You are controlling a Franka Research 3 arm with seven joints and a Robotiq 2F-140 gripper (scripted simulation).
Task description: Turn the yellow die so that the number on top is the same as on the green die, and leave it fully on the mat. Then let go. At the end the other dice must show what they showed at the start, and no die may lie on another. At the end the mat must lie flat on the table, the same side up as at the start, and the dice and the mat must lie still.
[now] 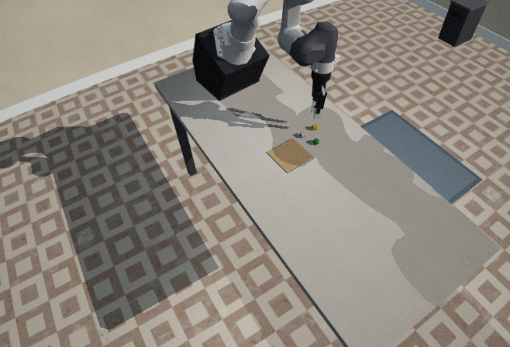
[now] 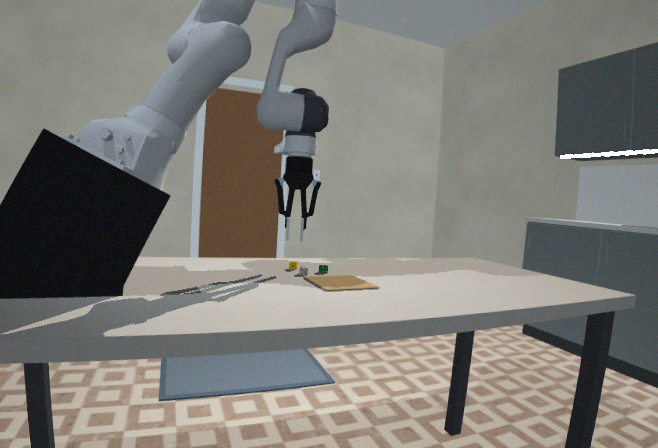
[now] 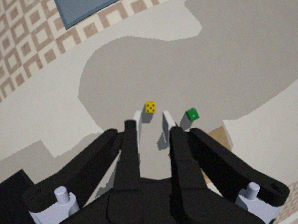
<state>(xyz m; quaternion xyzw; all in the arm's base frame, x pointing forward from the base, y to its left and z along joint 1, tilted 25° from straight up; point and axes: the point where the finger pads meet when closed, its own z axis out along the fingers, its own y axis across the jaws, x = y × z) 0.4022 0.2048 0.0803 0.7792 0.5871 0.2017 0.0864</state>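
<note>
The yellow die lies 110 mm below my hand. From my hand the other things lie so: green die 80 mm ahead, 30 mm to the right, 110 mm below; tan mat 100 mm ahead, 170 mm to the right, 110 mm below; white die 20 mm ahead, 70 mm to the right, 110 mm below.
</note>
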